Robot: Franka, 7 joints.
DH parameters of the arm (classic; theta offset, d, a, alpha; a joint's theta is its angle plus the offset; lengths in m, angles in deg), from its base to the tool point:
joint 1: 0 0.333 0 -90
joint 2: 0 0 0 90
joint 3: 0 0.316 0.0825 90
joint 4: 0 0 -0.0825 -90
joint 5: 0 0.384 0 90
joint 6: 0 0 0.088 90
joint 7: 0 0.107 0 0
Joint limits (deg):
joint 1: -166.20..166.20
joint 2: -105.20..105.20
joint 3: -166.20..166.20
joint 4: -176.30..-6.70
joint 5: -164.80..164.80
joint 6: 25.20..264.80
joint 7: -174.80..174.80
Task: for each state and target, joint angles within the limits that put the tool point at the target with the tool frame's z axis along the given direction. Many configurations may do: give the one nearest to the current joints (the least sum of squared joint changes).
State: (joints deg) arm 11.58 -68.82 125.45 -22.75 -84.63 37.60 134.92
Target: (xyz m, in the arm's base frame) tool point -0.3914 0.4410 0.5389 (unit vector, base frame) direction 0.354 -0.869 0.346
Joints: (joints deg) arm -10.65 -79.13 91.33 -66.83 -78.49 25.20 134.92
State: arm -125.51 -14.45 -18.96 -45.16 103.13 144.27 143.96
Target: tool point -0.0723 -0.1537 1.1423 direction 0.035 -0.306 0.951
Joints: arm -112.04 -6.59 14.34 -25.15 115.93 176.87 143.96
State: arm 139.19 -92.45 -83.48 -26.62 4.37 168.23 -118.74
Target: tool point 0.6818 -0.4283 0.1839 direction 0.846 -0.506 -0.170
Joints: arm 147.06 -101.49 -80.34 -14.19 -6.42 191.98 -118.74
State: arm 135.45 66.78 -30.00 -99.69 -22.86 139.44 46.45
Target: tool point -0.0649 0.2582 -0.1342 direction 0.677 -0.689 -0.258
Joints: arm 129.35 70.42 -11.65 -122.01 -6.58 118.39 46.45
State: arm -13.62 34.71 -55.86 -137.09 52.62 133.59 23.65
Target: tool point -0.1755 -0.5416 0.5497 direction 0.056 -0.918 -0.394
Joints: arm -35.64 -10.17 -61.99 -117.28 70.08 173.41 23.65
